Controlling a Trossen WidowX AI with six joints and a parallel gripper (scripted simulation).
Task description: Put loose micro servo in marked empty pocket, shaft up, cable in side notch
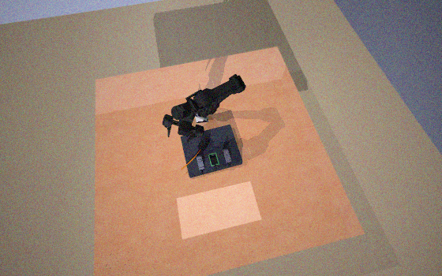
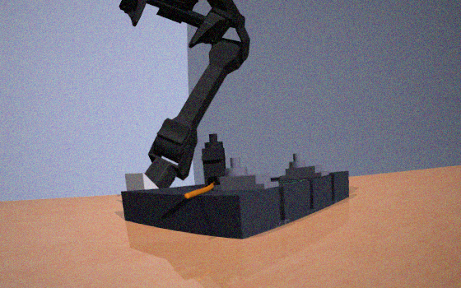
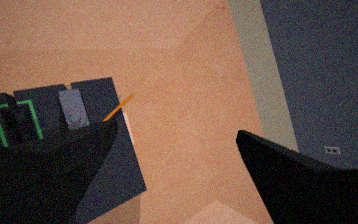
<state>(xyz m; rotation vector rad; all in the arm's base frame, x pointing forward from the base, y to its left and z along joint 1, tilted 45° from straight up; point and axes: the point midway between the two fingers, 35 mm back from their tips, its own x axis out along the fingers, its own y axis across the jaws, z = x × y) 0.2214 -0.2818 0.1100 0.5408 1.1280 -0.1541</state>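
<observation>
Right now the dark robot deck is 24 cm below my gripper tip, 15 cm to the left of it and 5 cm behind it.
</observation>
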